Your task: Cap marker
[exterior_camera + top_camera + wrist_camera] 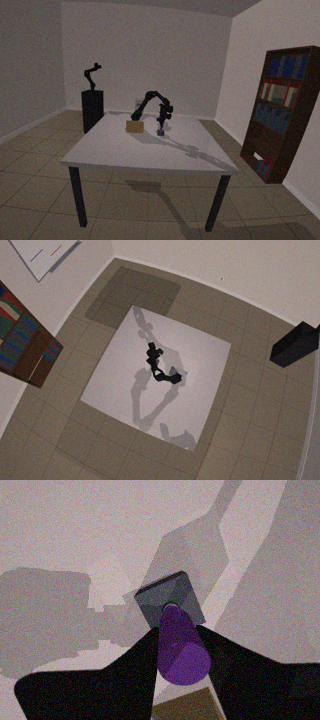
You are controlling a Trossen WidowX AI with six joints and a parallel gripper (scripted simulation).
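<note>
Right now my gripper tip is 1 cm below the purple cap. The rest, counted from my gripper tip: holder block 8 cm below.
</note>
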